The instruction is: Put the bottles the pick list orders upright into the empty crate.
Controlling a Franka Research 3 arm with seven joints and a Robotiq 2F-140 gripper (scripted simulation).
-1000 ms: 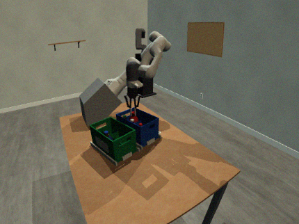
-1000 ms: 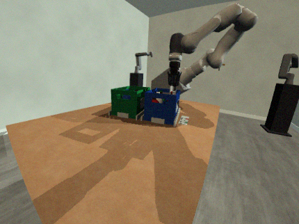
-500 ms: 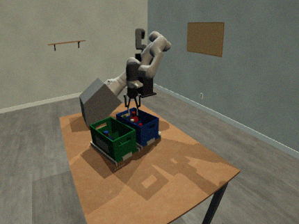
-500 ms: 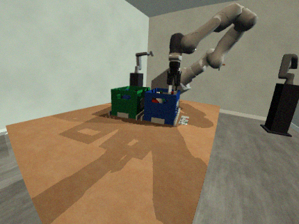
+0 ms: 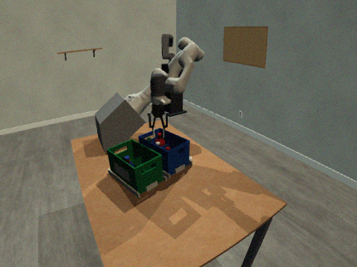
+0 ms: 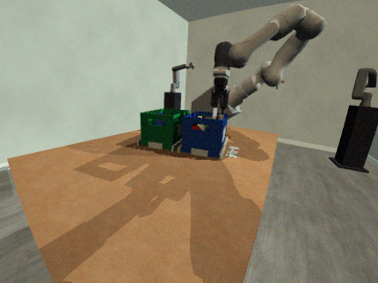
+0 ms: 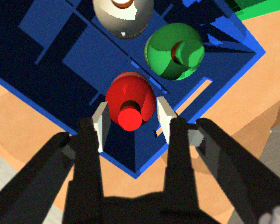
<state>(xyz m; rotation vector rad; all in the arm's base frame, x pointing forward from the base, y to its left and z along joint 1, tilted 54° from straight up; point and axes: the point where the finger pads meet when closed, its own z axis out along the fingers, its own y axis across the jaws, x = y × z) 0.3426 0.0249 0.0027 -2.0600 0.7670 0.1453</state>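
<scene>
The green bottle is 80 mm to the right of my hand, 80 mm below it and 10 mm ahead of it. Round my hand: white bottle (100 mm ahead, 80 mm below, 70 mm to the right); then blue crate (90 mm below, 90 mm ahead, 30 mm to the right); then pick list (170 mm below, 120 mm to the left, 90 mm ahead).
</scene>
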